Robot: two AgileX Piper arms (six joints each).
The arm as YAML. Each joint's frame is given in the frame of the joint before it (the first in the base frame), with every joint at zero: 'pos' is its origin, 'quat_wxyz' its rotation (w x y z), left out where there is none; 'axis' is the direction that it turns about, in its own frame. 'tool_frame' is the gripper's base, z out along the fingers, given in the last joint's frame.
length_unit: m
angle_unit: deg
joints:
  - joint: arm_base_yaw
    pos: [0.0, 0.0, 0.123]
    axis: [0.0, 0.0, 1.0]
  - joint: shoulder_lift
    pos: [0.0, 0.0, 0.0]
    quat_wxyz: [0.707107, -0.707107, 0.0, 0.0]
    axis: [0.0, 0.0, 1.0]
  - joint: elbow
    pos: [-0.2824, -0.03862, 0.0]
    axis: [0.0, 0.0, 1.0]
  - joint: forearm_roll
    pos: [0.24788, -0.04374, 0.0]
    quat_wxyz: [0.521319, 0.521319, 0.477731, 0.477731]
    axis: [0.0, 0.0, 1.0]
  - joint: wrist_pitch
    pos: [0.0, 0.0, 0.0]
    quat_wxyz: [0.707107, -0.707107, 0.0, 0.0]
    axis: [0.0, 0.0, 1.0]
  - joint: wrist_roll
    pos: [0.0, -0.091, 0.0]
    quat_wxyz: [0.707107, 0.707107, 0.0, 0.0]
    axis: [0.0, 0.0, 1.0]
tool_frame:
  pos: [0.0, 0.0, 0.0]
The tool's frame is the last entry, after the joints.
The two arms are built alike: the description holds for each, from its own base.
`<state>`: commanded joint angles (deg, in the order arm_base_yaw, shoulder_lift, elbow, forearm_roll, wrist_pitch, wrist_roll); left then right.
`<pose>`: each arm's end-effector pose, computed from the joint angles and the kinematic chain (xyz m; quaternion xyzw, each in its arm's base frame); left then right.
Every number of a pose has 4 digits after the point. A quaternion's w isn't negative.
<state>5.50 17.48 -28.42 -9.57 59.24 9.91 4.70 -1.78 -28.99 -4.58 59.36 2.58</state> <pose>0.0443 -0.0088 0.2733 0.0244 0.9147 -0.0290 0.4025 -0.0091 -0.0070 0.2810 -0.0137 0.8360 -0.0051 0.5486</pose>
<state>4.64 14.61 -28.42 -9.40 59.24 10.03 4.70 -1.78 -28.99 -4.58 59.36 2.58</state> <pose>0.0366 -0.0098 0.2752 0.0340 0.9042 -0.0275 0.4248 -0.0091 -0.0070 0.2810 -0.0137 0.8360 -0.0051 0.5486</pose>
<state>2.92 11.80 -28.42 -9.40 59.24 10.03 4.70 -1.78 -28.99 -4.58 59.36 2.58</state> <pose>0.0288 -0.0113 0.2768 0.0489 0.8930 -0.0316 0.4462 -0.0091 -0.0070 0.2810 -0.0137 0.8360 -0.0051 0.5486</pose>
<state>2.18 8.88 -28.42 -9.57 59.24 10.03 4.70 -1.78 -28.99 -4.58 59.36 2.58</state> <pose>0.0208 -0.0122 0.2781 0.0559 0.8810 -0.0336 0.4687 -0.0091 -0.0070 0.2810 -0.0137 0.8360 -0.0051 0.5486</pose>
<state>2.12 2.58 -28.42 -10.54 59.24 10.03 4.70 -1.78 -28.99 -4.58 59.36 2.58</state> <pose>0.0036 -0.0142 0.2795 0.0591 0.8533 -0.0374 0.5167 -0.0091 -0.0070 0.2810 -0.0137 0.8360 -0.0051 0.5486</pose>
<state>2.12 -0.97 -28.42 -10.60 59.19 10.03 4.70 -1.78 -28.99 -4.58 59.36 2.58</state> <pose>-0.0061 -0.0146 0.2795 0.0607 0.8367 -0.0350 0.5432 -0.0091 -0.0070 0.2810 -0.0137 0.8360 -0.0051 0.5486</pose>
